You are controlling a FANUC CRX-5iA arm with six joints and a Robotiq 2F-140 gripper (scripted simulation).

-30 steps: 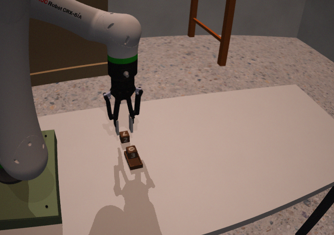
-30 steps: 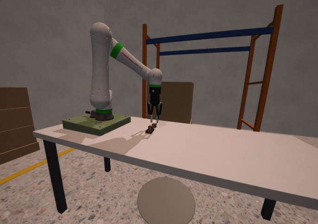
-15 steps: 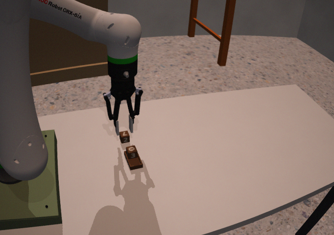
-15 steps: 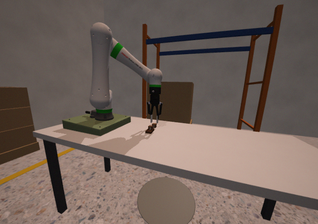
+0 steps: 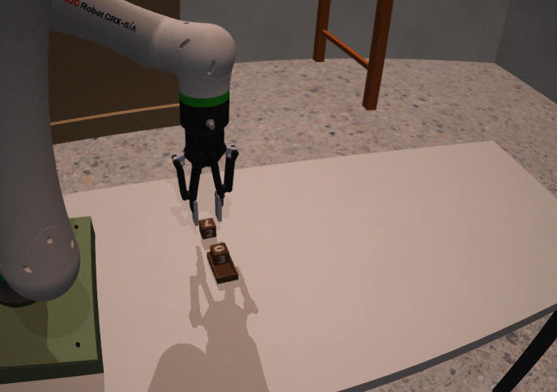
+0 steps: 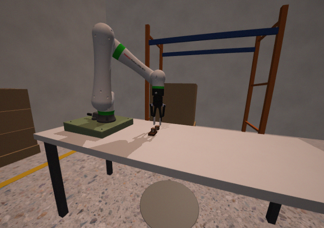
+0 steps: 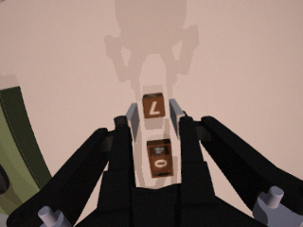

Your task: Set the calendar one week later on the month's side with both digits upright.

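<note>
Right now the brown tray is 11 cm to the right of my hand and 6 cm below it.
</note>
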